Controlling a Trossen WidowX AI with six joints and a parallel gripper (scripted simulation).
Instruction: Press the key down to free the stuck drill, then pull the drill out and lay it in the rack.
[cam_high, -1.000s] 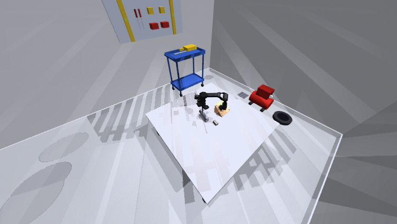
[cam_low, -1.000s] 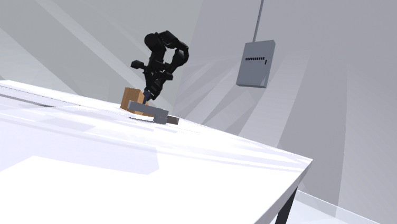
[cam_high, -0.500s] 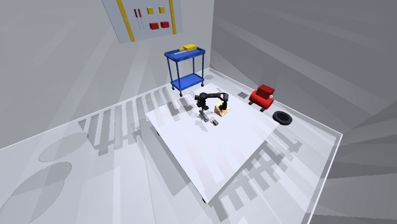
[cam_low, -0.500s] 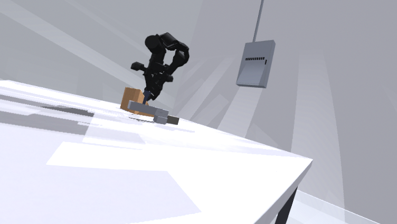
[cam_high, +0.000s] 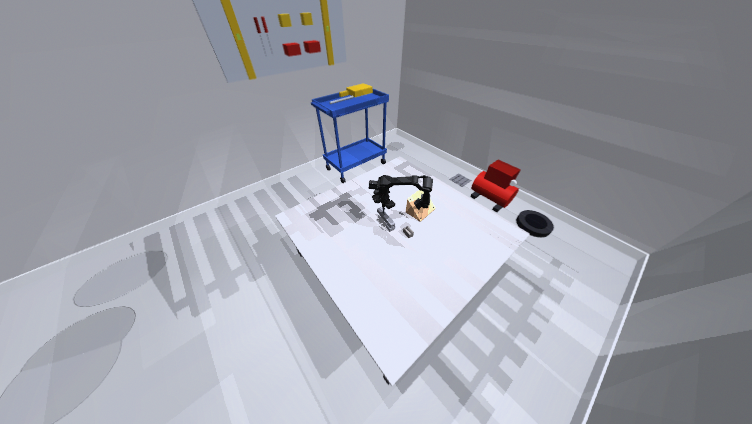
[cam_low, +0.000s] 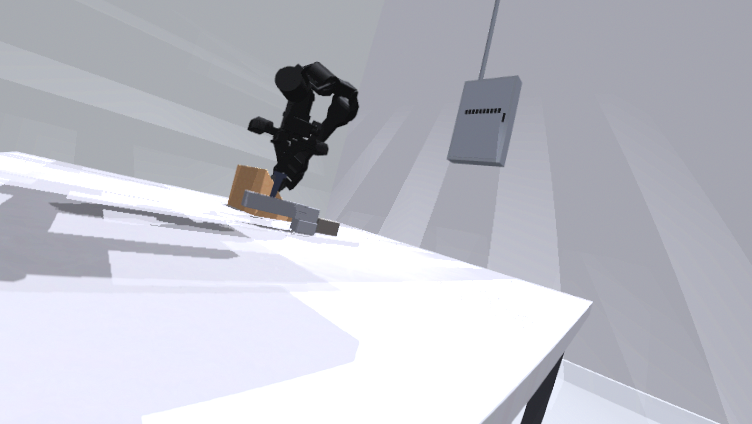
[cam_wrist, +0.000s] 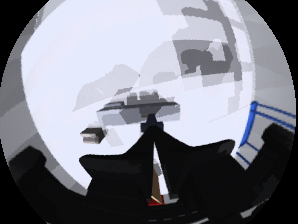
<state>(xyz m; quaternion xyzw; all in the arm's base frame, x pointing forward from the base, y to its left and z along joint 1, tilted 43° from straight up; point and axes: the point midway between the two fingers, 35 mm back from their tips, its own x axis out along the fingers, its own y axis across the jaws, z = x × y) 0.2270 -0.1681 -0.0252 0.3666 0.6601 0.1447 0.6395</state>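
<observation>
Right now my gripper tip is 1 cm short of the drill, 5 cm to the right of it and 8 cm above it. From my gripper tip the other things lie so: dark block: 1 cm behind, 21 cm to the left, 11 cm below.
</observation>
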